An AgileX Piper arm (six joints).
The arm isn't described. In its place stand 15 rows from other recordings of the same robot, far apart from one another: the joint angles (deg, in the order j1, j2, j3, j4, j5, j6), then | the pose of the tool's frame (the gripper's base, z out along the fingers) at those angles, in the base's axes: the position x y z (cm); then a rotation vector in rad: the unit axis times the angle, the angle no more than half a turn.
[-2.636, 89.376, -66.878, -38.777, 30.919, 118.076] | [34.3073 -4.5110 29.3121 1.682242 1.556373 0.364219]
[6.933, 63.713, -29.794, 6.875, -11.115, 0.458] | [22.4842 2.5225 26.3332 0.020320 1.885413 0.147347]
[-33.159, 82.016, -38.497, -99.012, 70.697, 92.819] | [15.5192 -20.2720 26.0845 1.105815 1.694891 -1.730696]
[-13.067, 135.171, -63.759, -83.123, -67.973, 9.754] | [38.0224 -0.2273 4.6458 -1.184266 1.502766 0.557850]
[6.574, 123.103, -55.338, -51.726, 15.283, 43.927] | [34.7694 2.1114 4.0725 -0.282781 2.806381 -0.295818]
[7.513, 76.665, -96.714, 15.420, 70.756, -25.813] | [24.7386 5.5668 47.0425 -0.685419 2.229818 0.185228]
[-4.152, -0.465, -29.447, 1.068, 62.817, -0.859] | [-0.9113 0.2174 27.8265 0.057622 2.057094 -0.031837]
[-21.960, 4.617, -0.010, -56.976, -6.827, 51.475] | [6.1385 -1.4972 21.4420 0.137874 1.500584 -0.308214]
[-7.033, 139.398, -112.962, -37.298, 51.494, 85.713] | [50.3866 -10.5640 13.2839 1.519695 2.039013 -0.334721]
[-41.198, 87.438, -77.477, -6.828, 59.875, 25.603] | [23.1910 -21.5444 32.5238 1.451308 2.291764 -0.238723]
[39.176, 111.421, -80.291, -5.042, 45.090, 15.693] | [31.6209 25.0367 19.5147 -0.644133 2.740522 0.123660]
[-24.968, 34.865, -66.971, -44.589, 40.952, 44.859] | [3.4478 -6.2241 49.2498 0.793380 1.291099 -0.587572]
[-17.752, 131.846, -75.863, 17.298, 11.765, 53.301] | [41.5409 -12.7197 4.6244 1.867658 1.962972 0.369945]
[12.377, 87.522, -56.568, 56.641, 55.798, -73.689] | [26.9126 12.3416 25.7219 -1.150022 2.173799 0.867493]
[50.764, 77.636, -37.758, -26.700, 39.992, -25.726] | [16.1301 15.5976 19.9024 -2.053237 1.886559 -0.395487]
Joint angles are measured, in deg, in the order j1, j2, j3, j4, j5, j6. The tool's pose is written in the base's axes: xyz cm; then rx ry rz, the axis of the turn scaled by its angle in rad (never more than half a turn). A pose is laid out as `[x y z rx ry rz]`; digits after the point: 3 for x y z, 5 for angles.
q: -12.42 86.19 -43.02 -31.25 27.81 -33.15
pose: [26.024 -7.986 19.137 -1.09118 2.60196 -0.69222]
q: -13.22 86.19 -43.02 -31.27 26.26 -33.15
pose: [26.134 -8.286 19.216 -1.07178 2.58367 -0.69754]
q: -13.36 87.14 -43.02 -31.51 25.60 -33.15
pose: [26.319 -8.363 18.802 -1.08110 2.58577 -0.69131]
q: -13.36 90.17 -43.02 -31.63 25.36 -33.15
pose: [26.652 -8.431 17.351 -1.11120 2.62445 -0.65716]
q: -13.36 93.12 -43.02 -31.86 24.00 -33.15
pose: [27.073 -8.438 15.969 -1.14020 2.64053 -0.62557]
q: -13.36 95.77 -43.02 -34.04 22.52 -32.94
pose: [27.454 -8.525 14.760 -1.20131 2.63699 -0.62044]
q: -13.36 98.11 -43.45 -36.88 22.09 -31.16
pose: [27.823 -8.719 13.823 -1.23494 2.64716 -0.62524]
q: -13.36 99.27 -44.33 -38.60 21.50 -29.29
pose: [28.351 -8.872 13.613 -1.22701 2.64104 -0.63665]
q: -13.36 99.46 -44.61 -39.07 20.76 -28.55
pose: [28.592 -8.880 13.653 -1.21639 2.62848 -0.64025]
